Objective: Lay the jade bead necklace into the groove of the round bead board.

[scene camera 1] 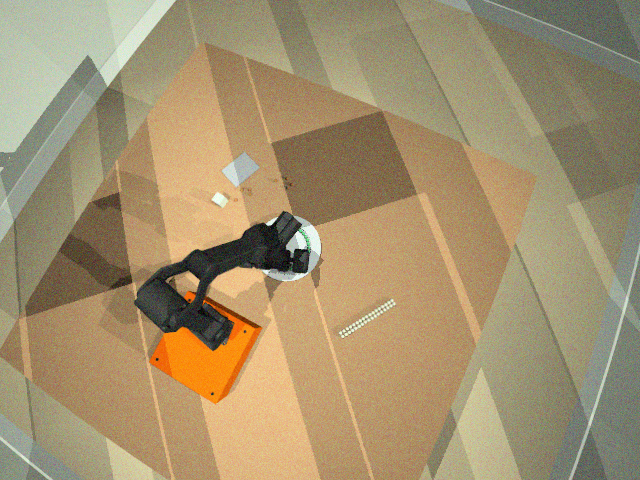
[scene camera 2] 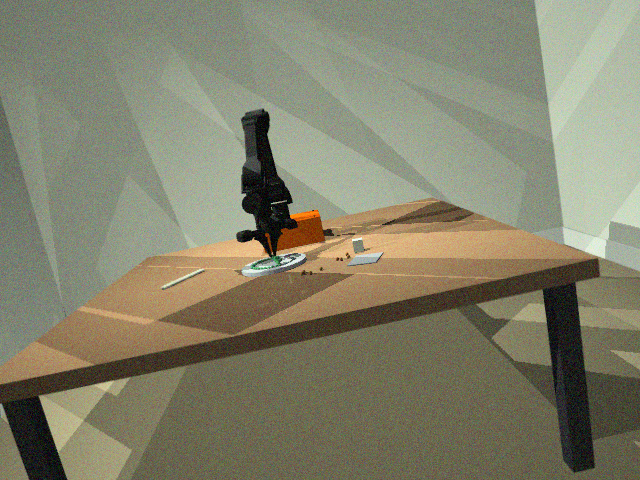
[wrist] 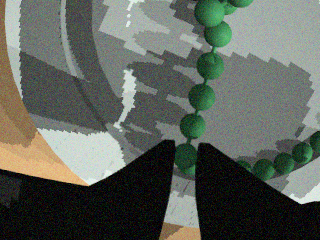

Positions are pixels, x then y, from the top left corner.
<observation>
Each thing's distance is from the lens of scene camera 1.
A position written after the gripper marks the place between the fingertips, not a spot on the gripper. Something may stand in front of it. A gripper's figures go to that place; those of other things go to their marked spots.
gripper [scene camera 1: 278,263]: 0.95 m
grey flat plate [scene camera 1: 239,170]: 1.09 m
</observation>
